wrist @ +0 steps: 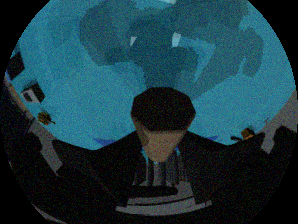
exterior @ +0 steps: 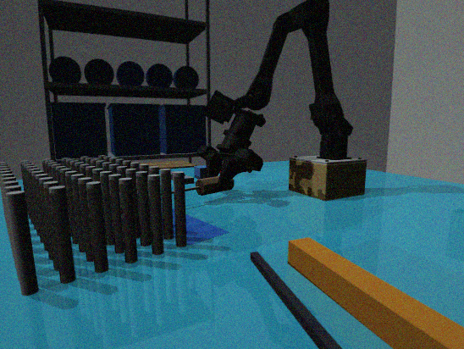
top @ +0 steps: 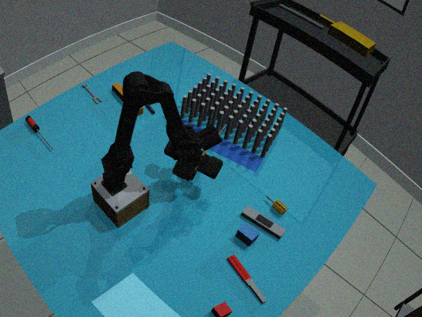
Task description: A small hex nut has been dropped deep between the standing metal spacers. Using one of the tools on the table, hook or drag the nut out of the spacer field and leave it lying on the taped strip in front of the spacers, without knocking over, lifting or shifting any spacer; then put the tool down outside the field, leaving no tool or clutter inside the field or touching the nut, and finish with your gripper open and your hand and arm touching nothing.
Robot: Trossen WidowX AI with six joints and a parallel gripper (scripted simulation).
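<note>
Now: gripper tip 140 mm short of the dark blue taped strip, 40 mm to the right of it and 30 mm above it. The rest, counted from my gripper tip: hook tool: 100 mm ahead, 30 mm to the left; hex nut: 290 mm ahead, 80 mm to the left, 30 mm below; grey block: 310 mm to the right, 20 mm below.
</note>
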